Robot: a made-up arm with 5 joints.
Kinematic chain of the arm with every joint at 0, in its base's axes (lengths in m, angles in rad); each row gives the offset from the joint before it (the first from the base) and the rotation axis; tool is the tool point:
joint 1: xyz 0 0 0.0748 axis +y
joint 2: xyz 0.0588 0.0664 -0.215 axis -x
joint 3: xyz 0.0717 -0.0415 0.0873 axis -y
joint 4: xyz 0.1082 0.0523 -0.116 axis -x
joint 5: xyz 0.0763 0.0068 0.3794 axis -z
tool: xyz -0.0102 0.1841 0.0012
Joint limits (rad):
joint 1: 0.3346..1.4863
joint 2: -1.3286..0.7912
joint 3: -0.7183..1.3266
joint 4: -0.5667..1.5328
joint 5: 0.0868..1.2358
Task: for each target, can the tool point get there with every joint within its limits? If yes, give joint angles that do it. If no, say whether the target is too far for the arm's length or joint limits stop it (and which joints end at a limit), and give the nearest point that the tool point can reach.
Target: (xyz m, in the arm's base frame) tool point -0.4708 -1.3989 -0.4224
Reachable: no: too far | nearest point -0.1976 -0.4555 -0.1810 | short by 1.011 m
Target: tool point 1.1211 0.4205 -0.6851
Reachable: no: too far | nearest point 0.4449 0.2617 -0.3470 | short by 0.772 m
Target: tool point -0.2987 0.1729 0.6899
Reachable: no: joint limits stop it (at a limit: joint 1, joint 3) | nearest point 0.0042 0.1352 0.3231 | short by 0.477 m
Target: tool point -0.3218 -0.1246 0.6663
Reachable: no: joint limits stop it (at a limit: joint 1, joint 3) | nearest point -0.0056 -0.0572 0.3068 | short by 0.483 m
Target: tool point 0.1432 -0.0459 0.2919
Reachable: yes | joints 0.5134 -0.4939 1.0754 -0.1200 0.6261
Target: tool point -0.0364 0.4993 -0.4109
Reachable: yes | joints 0.9163 -0.0945 -0.2179 1.3188 0.5901
